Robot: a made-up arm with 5 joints.
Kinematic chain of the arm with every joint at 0, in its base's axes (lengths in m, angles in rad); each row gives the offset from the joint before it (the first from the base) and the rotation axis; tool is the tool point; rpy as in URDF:
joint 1: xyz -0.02 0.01 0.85 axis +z
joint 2: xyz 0.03 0 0.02 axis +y
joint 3: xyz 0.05 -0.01 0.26 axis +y
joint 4: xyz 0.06 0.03 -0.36 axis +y
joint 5: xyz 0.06 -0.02 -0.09 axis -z
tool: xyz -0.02 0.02 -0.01 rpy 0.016 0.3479 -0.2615
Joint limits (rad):
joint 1: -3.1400..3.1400
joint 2: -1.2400..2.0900
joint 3: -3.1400..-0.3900
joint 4: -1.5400..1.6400
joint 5: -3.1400..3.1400
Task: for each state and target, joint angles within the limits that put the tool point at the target. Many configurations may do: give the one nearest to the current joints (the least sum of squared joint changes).
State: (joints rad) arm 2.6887 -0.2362 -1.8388 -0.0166 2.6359
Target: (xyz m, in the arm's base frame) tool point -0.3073 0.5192 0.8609
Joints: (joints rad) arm 2.0998 0.3158 -1.1013 0.1476 2.6772
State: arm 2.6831 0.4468 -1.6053 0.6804 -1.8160
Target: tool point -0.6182 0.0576 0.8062
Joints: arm 3.1022 0.5619 -1.4858 0.7091 -1.8000
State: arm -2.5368 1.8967 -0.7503 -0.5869 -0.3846
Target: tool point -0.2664 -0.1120 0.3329
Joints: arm -2.7213 1.7214 -1.3864 -0.5776 -0.3921
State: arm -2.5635 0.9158 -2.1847 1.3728 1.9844
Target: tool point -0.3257 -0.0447 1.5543
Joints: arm -2.9935 0.0730 -2.7563 1.1858 2.0325
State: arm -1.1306 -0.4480 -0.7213 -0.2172 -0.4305
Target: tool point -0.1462 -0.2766 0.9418
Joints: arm -2.0046 -0.8084 -0.3900 0.6544 -0.5737
